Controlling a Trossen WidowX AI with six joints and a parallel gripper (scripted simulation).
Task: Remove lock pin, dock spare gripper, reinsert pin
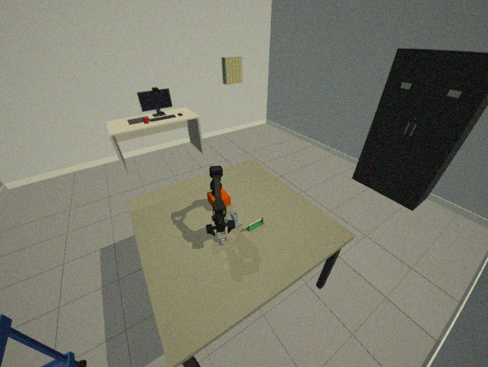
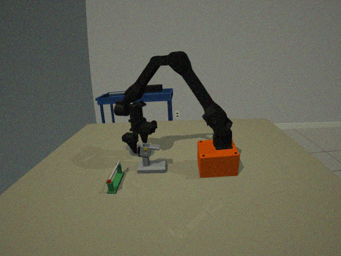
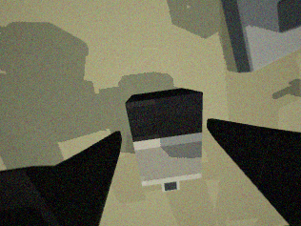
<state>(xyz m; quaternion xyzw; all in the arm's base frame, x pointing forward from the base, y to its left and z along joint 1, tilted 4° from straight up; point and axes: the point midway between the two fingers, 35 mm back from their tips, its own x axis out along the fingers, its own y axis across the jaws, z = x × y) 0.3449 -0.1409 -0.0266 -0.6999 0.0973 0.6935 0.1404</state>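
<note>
The spare gripper is 20 mm ahead of my gripper tip and 10 mm to the right of it. Round my gripper tip: socket (60 mm behind, 140 mm to the left, 30 mm above); then green cradle (60 mm ahead, 250 mm to the left).
</note>
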